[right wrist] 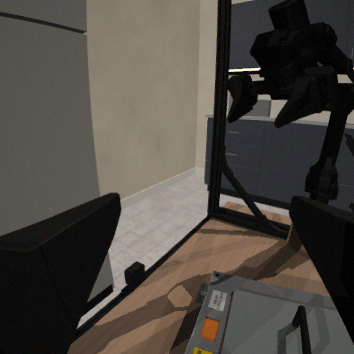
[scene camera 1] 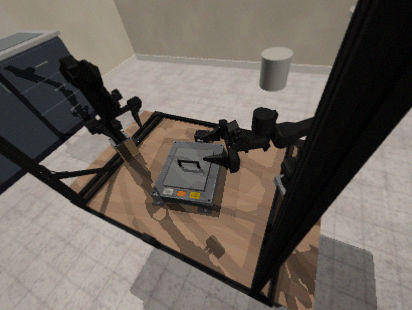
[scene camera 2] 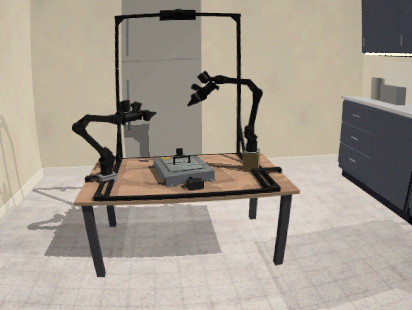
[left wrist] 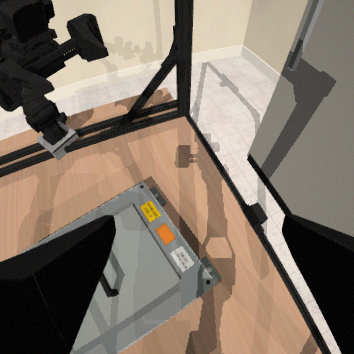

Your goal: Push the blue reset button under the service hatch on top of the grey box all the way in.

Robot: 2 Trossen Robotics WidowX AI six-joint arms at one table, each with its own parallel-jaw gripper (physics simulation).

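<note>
The grey box stands on the table, yellow, orange and white labels along one edge. Its hatch lies shut on top, with a black handle. The blue button does not show; the hatch hides the area under it. My left gripper is open and empty, high above the table and to the left of the box in scene camera 1. My right gripper is open and empty, raised above the box's level.
A black frame edges the table and rises over it. A wooden block is under the left arm's base. A small black block is beside the box, at the frame. A fridge stands beyond the table.
</note>
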